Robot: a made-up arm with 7 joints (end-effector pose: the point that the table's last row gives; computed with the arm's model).
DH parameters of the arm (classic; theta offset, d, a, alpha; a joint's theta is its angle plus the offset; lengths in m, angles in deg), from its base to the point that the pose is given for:
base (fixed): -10.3 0 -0.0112 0
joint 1: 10.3 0.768 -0.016 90
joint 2: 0 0.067 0.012 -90
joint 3: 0 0.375 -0.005 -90
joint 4: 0 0.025 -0.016 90
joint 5: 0 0.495 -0.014 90
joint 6: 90 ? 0.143 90
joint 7: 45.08 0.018 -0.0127 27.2
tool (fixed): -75.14 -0.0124 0 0
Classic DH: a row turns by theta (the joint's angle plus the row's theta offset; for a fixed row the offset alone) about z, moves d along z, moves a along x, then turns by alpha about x.
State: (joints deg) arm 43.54 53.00 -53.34 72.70 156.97 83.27 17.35
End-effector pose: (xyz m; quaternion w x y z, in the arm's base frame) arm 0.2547 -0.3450 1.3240 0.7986 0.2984 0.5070 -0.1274
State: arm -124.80 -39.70 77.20 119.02 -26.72 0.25 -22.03
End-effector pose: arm 0.2214 -0.5044 0.7238 0.3730 -0.9148 -0.1133 -0.1053
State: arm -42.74 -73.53 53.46 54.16 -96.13 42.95 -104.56
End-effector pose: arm 0.8390 -0.3415 0.9042 0.0859 0.2424 0.9421 -0.2153
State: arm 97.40 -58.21 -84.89 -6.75 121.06 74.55 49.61
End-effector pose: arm 0.0753 0.7968 1.2578 0.8817 -0.3967 -0.1342 -0.2174
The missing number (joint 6, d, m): 0.165
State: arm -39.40 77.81 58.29 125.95 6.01 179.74 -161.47
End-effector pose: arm -0.0601 0.1646 1.0900 0.9227 -0.3368 -0.0007 -0.1876
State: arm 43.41 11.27 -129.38 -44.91 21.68 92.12 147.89
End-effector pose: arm -0.2807 0.2842 1.4289 0.4674 0.1579 -0.2933 -0.8189
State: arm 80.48 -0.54 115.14 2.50 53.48 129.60 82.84
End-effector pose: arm -0.0292 0.1476 1.5471 0.3807 -0.2212 0.4708 0.7645
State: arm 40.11 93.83 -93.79 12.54 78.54 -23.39 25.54
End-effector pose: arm -0.5267 -0.8754 0.7377 0.4204 0.0313 0.0716 -0.9040
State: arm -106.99 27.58 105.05 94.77 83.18 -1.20 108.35
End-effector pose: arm 0.5738 0.0722 0.8608 0.2096 -0.6680 0.6949 0.1644
